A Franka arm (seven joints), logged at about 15 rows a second.
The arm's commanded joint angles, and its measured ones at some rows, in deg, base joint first. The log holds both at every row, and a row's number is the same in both.
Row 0, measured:
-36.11, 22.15, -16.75, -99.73, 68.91, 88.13, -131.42
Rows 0 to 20, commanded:
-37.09, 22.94, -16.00, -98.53, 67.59, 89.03, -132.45
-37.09, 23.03, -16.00, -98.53, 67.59, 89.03, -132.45
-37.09, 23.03, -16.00, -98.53, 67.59, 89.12, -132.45
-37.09, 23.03, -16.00, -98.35, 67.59, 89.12, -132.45
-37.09, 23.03, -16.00, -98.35, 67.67, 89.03, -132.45
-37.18, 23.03, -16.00, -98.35, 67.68, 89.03, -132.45
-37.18, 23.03, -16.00, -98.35, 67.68, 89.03, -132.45
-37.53, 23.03, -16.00, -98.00, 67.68, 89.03, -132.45
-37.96, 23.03, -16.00, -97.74, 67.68, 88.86, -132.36
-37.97, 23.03, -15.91, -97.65, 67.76, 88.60, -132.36
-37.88, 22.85, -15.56, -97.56, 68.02, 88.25, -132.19
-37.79, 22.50, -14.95, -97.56, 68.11, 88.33, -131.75
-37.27, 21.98, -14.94, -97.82, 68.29, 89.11, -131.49
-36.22, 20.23, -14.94, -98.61, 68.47, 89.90, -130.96
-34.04, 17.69, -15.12, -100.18, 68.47, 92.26, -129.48
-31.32, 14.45, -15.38, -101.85, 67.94, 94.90, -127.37
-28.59, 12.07, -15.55, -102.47, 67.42, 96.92, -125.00
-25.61, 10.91, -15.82, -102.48, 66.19, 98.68, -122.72
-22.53, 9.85, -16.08, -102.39, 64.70, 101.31, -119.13
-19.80, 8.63, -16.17, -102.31, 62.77, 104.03, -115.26
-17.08, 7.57, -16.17, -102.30, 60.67, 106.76, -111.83
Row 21, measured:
-22.03, 11.25, -15.33, -99.38, 64.03, 101.46, -117.21
